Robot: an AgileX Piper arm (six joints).
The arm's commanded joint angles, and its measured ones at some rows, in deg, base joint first. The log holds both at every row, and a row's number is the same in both.
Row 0, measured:
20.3 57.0 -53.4 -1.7 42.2 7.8
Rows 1 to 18, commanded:
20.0 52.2 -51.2 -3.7 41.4 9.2
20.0 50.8 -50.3 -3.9 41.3 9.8
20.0 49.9 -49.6 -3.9 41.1 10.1
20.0 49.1 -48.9 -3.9 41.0 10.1
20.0 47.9 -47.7 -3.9 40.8 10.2
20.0 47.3 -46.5 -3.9 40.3 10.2
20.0 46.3 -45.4 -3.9 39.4 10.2
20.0 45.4 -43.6 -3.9 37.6 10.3
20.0 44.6 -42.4 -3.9 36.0 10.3
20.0 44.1 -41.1 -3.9 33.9 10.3
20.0 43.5 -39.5 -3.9 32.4 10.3
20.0 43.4 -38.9 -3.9 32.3 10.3
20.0 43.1 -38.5 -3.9 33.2 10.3
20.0 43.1 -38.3 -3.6 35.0 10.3
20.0 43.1 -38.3 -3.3 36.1 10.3
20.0 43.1 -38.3 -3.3 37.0 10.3
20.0 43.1 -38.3 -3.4 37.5 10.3
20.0 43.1 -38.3 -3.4 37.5 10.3
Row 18, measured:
20.3 43.5 -38.5 -3.4 36.3 10.3
